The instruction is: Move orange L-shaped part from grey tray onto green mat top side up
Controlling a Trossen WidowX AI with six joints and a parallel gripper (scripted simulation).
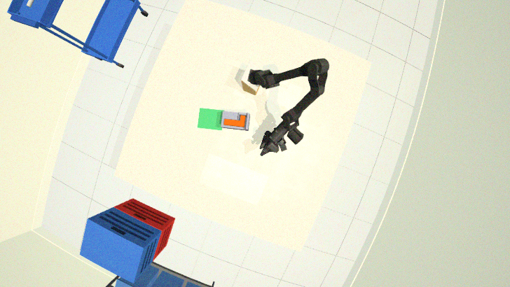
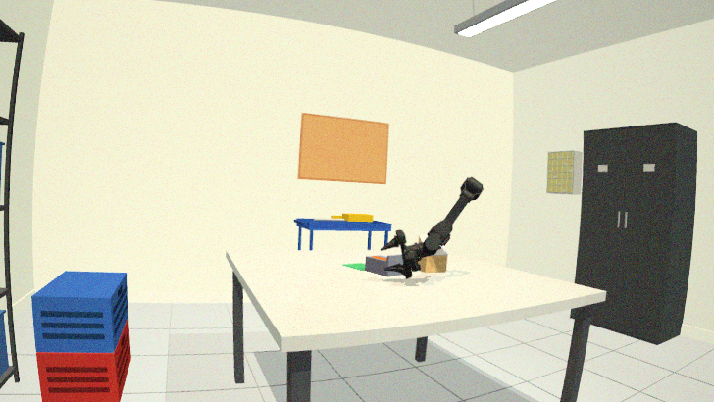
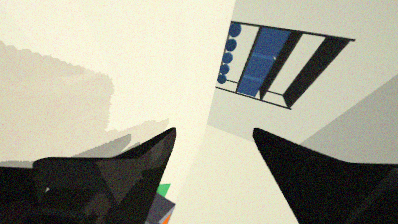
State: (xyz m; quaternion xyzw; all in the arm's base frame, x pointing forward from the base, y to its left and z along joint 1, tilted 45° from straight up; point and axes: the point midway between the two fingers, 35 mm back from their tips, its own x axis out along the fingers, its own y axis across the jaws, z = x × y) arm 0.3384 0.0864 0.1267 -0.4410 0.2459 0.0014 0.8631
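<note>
The orange L-shaped part is 130 mm behind my gripper tip, 160 mm to the right of it and 40 mm below it. Also, from my gripper tip: green mat (110 mm behind, 330 mm to the right, 110 mm below).
</note>
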